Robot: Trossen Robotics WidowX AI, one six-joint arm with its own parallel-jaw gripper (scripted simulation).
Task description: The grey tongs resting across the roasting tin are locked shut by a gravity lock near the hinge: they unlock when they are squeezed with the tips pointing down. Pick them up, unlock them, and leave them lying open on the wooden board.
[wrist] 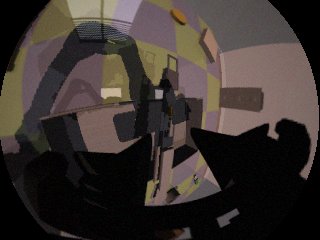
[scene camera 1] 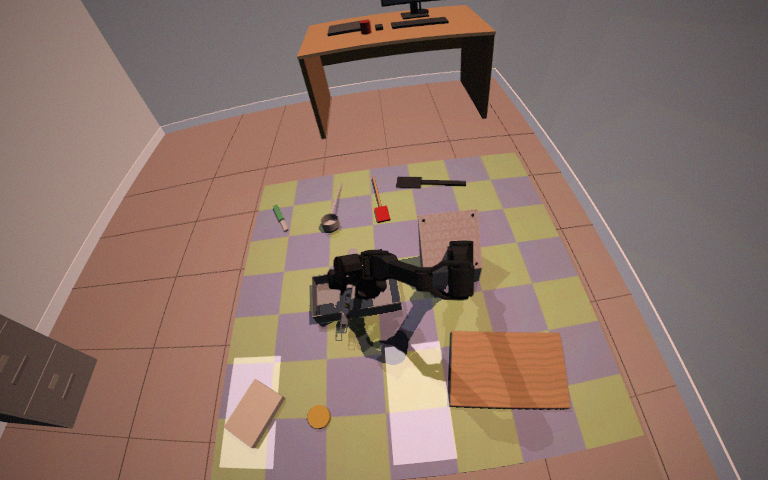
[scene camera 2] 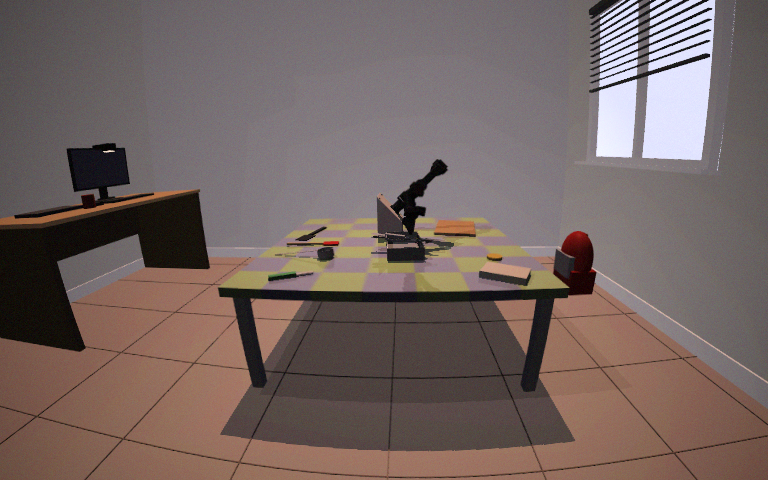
Labels:
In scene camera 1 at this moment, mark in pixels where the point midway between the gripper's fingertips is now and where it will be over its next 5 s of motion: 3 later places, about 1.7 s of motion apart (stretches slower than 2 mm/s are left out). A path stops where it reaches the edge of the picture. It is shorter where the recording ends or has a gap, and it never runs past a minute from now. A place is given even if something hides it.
My gripper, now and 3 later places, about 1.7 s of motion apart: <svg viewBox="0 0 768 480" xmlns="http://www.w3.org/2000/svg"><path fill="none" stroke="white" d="M349 294L344 301L340 293L357 325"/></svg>

